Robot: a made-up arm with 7 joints.
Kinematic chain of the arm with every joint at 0, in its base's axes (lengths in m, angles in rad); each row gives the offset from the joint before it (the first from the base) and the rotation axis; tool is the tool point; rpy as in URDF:
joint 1: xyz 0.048 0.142 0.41 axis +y
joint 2: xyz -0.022 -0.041 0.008 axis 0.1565 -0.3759 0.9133
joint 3: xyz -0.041 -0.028 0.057 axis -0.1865 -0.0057 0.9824
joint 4: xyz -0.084 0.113 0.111 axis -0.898 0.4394 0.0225
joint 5: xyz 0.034 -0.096 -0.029 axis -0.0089 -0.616 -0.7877
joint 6: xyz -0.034 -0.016 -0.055 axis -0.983 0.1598 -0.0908
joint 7: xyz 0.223 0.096 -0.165 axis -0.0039 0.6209 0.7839
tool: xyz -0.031 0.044 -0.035 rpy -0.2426 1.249 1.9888
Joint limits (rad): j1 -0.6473..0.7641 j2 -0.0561..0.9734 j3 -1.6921..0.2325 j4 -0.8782..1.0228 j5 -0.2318..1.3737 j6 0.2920..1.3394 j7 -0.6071..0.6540
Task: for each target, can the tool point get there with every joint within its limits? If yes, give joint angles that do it. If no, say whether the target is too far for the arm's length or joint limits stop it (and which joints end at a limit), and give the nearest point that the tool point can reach.
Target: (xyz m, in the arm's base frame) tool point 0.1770 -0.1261 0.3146
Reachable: yes | joints 0.5081 0.8007 -0.2936 0.6752 0.5000 0.6956 -0.2592
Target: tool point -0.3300 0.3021 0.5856
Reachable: no: joint limits stop it (at a limit: joint 2, joint 3, joint 5, joint 6) | nearest point -0.3122 0.1853 0.5773 | short by 0.118 m
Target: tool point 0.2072 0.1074 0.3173
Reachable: yes | joints 0.2532 0.3759 -0.2902 -0.6808 0.8803 0.5762 0.4338
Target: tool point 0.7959 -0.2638 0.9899
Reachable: no: too far | nearest point 0.3610 -0.1651 0.6527 | short by 0.559 m
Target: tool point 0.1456 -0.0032 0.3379
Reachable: yes | joints -0.2400 0.4880 -0.1925 0.2952 0.3285 0.5142 0.4331
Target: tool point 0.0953 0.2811 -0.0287
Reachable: no: joint limits stop it (at a limit: joint 1, joint 2, joint 4, joint 5, joint 7) | nearest point 0.1037 0.2160 0.1749 | short by 0.214 m
